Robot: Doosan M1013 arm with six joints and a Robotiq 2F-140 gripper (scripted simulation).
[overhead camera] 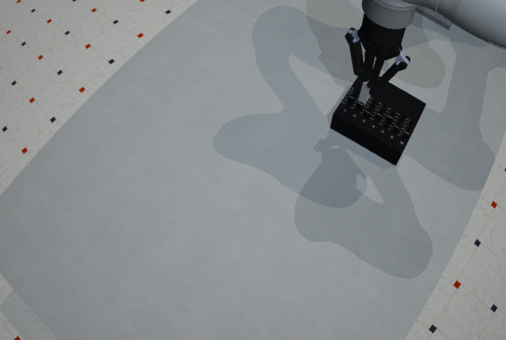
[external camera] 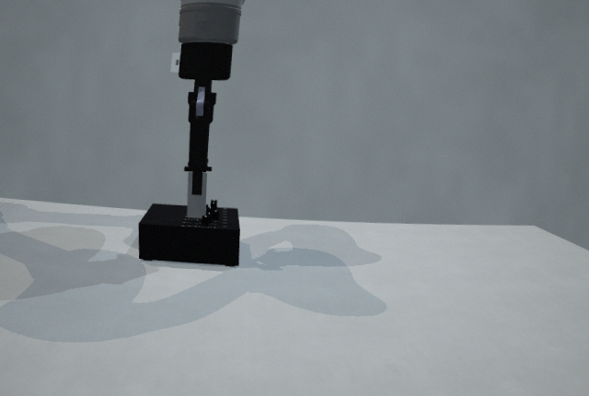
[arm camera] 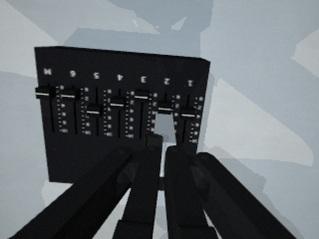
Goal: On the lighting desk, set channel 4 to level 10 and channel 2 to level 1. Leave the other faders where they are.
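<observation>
The channel 2 fader cap is 3 cm below my hand and 2 cm ahead of it. From my hand the other things lie so: channel 5 fader cap: 7 cm to the left, 3 cm below, 1 cm ahead; then channel 4 fader cap: 5 cm to the left, 3 cm below, 2 cm ahead; then channel 1 fader cap: 3 cm below, 2 cm to the right, 2 cm ahead.
</observation>
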